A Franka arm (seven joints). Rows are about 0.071 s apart.
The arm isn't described. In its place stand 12 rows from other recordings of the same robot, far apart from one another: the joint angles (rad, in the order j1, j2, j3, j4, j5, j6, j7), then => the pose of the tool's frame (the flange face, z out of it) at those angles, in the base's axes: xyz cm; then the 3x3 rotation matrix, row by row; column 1 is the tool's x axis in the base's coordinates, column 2 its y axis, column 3 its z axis.
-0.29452 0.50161 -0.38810 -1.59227 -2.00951 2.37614 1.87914 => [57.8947, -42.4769, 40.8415], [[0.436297, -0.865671, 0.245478], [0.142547, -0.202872, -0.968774], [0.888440, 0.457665, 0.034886]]
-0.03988 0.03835 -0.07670 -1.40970 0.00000 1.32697 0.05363 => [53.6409, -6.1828, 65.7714], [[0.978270, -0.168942, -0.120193], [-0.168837, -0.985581, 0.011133], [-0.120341, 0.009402, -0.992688]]
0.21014 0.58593 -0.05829 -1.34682 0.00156 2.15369 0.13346 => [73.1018, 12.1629, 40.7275], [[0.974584, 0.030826, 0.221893], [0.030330, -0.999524, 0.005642], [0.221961, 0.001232, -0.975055]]
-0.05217 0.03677 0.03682 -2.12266 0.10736 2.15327 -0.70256 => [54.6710, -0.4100, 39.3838], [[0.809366, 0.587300, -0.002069], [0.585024, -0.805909, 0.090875], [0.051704, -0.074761, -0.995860]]
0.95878 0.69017 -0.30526 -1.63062 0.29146 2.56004 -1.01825 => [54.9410, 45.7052, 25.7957], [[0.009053, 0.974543, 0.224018], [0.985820, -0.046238, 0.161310], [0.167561, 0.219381, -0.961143]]
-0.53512 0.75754 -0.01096 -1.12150 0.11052 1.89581 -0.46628 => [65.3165, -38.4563, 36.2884], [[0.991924, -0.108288, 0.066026], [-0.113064, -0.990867, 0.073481], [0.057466, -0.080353, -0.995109]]
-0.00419 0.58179 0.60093 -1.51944 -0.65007 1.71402 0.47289 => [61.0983, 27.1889, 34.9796], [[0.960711, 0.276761, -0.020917], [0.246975, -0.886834, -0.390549], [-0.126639, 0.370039, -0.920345]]
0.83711 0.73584 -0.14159 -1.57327 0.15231 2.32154 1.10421 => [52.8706, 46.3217, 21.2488], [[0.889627, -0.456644, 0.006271], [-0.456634, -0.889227, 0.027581], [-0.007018, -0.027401, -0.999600]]
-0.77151 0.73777 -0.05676 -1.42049 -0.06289 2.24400 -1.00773 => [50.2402, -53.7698, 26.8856], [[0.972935, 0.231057, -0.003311], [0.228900, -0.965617, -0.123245], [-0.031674, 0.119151, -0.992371]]
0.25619 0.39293 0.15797 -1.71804 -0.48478 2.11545 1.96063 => [61.6499, 23.6854, 36.6091], [[0.228290, -0.955138, 0.188667], [-0.915507, -0.276534, -0.292191], [0.331255, -0.106022, -0.937566]]
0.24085 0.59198 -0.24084 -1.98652 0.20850 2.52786 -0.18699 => [60.4629, -0.0397, 16.6990], [[0.998291, 0.052273, -0.026114], [0.051894, -0.998540, -0.014997], [-0.026860, 0.013616, -0.999546]]
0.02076 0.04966 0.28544 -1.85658 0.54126 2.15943 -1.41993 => [56.8005, 19.8286, 52.1358], [[0.053890, 0.987933, 0.145204], [0.852970, -0.121149, 0.507707], [0.519171, 0.096494, -0.849205]]
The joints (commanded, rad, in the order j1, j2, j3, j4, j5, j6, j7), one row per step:
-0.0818, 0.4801, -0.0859, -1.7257, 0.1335, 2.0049, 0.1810
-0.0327, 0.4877, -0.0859, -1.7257, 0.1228, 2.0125, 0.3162
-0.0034, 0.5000, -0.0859, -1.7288, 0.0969, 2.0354, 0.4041
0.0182, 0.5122, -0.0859, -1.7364, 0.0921, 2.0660, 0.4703
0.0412, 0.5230, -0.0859, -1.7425, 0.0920, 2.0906, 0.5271
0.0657, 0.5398, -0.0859, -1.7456, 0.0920, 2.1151, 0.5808
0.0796, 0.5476, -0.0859, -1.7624, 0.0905, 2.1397, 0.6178
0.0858, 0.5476, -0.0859, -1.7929, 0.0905, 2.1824, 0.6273
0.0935, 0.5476, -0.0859, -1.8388, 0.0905, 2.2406, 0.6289
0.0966, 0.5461, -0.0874, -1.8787, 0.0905, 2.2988, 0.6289
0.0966, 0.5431, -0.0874, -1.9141, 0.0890, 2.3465, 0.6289
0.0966, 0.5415, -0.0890, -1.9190, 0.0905, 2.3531, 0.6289
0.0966, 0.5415, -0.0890, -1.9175, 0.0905, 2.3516, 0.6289
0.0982, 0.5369, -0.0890, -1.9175, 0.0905, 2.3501, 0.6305
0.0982, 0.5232, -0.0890, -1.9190, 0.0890, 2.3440, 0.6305
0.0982, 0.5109, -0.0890, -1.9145, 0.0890, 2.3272, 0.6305
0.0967, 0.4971, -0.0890, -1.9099, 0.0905, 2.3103, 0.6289
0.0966, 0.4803, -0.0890, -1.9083, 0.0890, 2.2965, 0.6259
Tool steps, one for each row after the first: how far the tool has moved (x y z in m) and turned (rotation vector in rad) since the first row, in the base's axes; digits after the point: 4 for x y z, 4 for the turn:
0.0044, 0.0305, -0.0044, -0.0342, 0.0153, -0.0773
0.0070, 0.0473, -0.0122, -0.0738, 0.0166, -0.1199
0.0086, 0.0604, -0.0212, -0.0921, 0.0105, -0.1621
0.0096, 0.0749, -0.0290, -0.1039, 0.0061, -0.1962
0.0107, 0.0903, -0.0395, -0.1154, 0.0041, -0.2255
0.0077, 0.0986, -0.0497, -0.1248, 0.0057, -0.2484
0.0030, 0.1016, -0.0591, -0.1274, -0.0063, -0.2546
-0.0055, 0.1050, -0.0733, -0.1295, -0.0191, -0.2524
-0.0123, 0.1047, -0.0837, -0.1312, -0.0393, -0.2545
-0.0190, 0.1035, -0.0919, -0.1329, -0.0548, -0.2566
-0.0197, 0.1024, -0.0922, -0.1327, -0.0581, -0.2596
-0.0194, 0.1025, -0.0918, -0.1326, -0.0581, -0.2595
-0.0190, 0.1035, -0.0891, -0.1318, -0.0610, -0.2597
-0.0185, 0.1037, -0.0817, -0.1304, -0.0670, -0.2590
-0.0174, 0.1041, -0.0737, -0.1283, -0.0667, -0.2586
-0.0162, 0.1035, -0.0647, -0.1248, -0.0677, -0.2594
-0.0156, 0.1037, -0.0547, -0.1225, -0.0723, -0.2554

